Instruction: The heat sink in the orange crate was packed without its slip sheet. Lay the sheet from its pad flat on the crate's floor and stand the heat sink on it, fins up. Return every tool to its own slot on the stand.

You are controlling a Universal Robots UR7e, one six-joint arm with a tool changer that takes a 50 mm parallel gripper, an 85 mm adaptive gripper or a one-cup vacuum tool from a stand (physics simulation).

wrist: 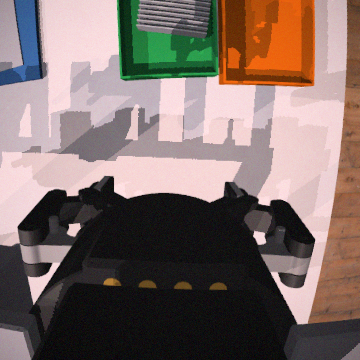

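Places are measured from the arm's base along level axes (x down, y left, z ahead), in centimetres.
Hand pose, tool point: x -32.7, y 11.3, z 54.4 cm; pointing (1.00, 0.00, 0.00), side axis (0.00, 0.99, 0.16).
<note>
Things, the pixels of their centre, and the offset from my tool point. "*": a spot on its surface instead. Level surfaces: height alone.
- heat sink, middle of its body: (173, 11) dx +39.6, dy +2.7, dz -19.9 cm
- orange crate, middle of its body: (265, 21) dx +39.3, dy +16.0, dz -17.3 cm
- green crate, middle of its body: (166, 12) dx +39.3, dy +1.6, dz -19.6 cm
- blue frame-like edge, a spot on its surface: (32, 40) * dx +40.4, dy -19.4, dz -19.3 cm
- white table top, height of its surface: dx +41.4 cm
The heat sink (174, 17) lies in the green crate at the top of the wrist view, its parallel fins facing up; its upper part is cut off by the frame edge. The orange crate (266, 83) stands right beside the green one, at the top right; no heat sink shows in the visible part of it, and shadows fall across its floor. My gripper (170, 187) is the adaptive one, its fingers wide open and empty, over the table short of the crates. The slip sheet cannot be made out, and the tool stand cannot be identified.
The green crate (170, 76) touches or nearly touches the orange crate. A blue frame-like edge (32, 40) around a grey area is at the upper left. The white table top (175, 172) carries many shadows. A wooden surface (350, 200) lies along the right side. Dark grey parts show in the lower corners.
</note>
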